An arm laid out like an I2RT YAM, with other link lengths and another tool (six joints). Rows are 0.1 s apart.
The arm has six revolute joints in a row. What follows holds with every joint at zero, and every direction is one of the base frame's.
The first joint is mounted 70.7 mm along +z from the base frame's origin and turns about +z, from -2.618 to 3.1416 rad.
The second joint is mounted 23.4 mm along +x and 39.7 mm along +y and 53.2 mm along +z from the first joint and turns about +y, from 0 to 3.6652 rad.
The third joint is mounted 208.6 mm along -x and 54.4 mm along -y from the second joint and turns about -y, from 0 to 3.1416 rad.
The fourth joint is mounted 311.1 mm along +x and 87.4 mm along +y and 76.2 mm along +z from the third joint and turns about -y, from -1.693 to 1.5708 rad.
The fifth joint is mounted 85.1 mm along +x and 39 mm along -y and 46.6 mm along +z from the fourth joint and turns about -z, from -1.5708 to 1.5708 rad.
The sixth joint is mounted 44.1 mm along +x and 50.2 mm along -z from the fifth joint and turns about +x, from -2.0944 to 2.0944 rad.
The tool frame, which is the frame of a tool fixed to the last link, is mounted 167 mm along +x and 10 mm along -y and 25 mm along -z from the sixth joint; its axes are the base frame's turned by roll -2.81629, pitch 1.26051 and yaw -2.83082 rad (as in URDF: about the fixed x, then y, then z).
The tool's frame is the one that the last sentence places.
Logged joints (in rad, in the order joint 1, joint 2, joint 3, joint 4, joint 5, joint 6), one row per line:
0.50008, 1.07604, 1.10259, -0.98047, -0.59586, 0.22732
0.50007, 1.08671, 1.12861, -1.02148, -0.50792, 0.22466
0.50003, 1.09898, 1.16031, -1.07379, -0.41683, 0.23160
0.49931, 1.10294, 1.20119, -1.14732, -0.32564, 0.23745
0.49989, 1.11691, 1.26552, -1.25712, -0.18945, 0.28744
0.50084, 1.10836, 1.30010, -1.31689, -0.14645, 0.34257
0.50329, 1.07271, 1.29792, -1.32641, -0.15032, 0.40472
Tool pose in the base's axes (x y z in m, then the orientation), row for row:
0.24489, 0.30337, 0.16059, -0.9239, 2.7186, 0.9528
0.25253, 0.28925, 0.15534, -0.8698, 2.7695, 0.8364
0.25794, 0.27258, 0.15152, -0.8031, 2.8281, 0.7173
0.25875, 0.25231, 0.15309, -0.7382, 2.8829, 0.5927
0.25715, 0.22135, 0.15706, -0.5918, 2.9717, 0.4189
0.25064, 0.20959, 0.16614, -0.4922, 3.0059, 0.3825
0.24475, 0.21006, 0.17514, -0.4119, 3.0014, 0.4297
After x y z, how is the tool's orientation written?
As a rotation vector, in radians.
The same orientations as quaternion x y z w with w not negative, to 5 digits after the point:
-0.30488, 0.89711, 0.31442, 0.05813
-0.28740, 0.91509, 0.27636, 0.06028
-0.26494, 0.93299, 0.23664, 0.05768
-0.24293, 0.94872, 0.19505, 0.05359
-0.19330, 0.97067, 0.13683, 0.04135
-0.16023, 0.97854, 0.12452, 0.03586
-0.13450, 0.98008, 0.14031, 0.04086

